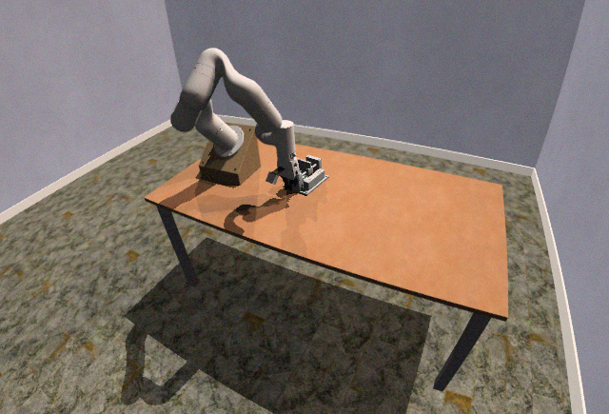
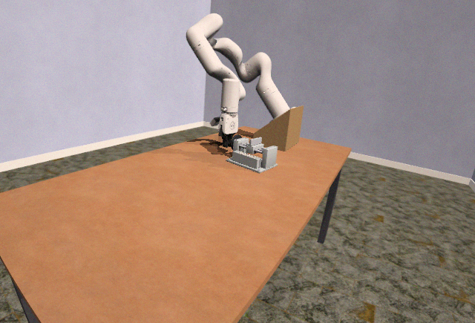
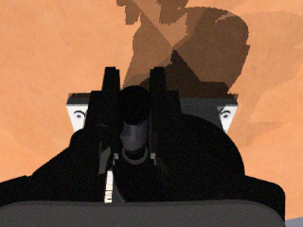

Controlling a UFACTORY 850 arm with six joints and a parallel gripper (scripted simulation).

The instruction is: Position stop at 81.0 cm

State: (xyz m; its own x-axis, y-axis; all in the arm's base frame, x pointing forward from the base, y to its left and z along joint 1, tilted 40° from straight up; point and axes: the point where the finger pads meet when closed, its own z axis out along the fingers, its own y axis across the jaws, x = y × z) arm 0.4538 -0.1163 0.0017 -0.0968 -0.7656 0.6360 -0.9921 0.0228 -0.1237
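The handwheel is 20 mm to the left of my hand. Round my hand: grey stop fixture (160 mm to the left, 20 mm above).
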